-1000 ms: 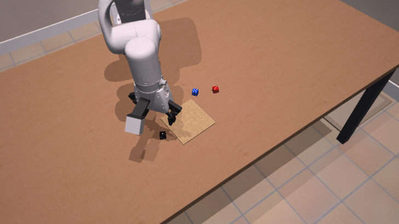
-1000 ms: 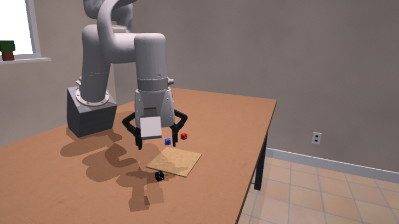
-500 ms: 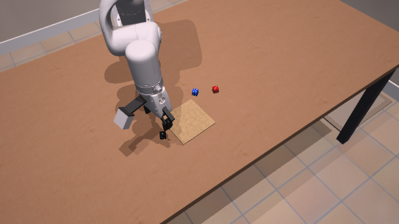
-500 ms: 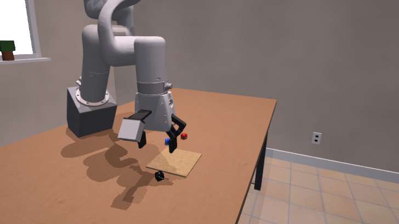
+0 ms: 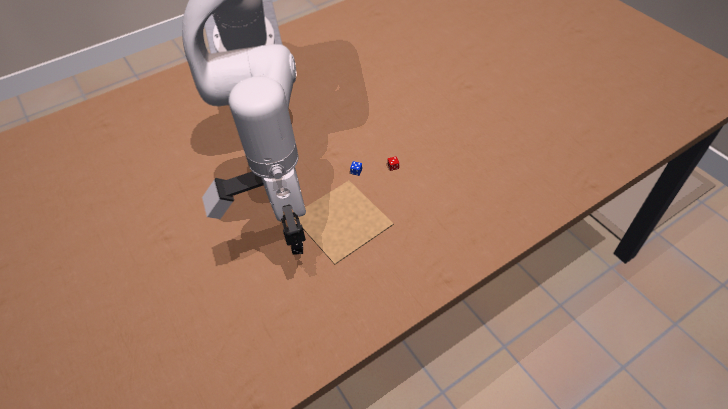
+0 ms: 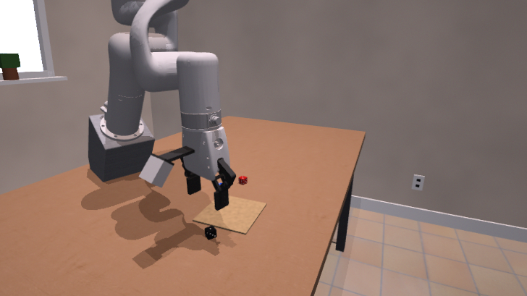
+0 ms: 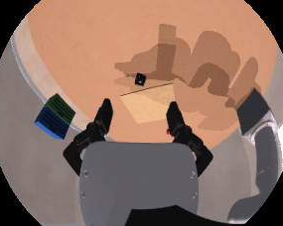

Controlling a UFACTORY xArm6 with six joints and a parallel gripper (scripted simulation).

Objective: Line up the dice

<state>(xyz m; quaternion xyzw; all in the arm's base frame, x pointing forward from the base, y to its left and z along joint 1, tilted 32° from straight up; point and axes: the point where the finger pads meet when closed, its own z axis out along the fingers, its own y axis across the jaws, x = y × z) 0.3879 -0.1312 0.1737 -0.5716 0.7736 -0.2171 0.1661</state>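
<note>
My gripper is now 90 mm above the black die. From my hand the other things lie so: red die: 270 mm to the left, 90 mm below, 40 mm behind; then tan mat: 110 mm to the left, 100 mm below; then blue die: 200 mm to the left, 90 mm below, 80 mm behind.
</note>
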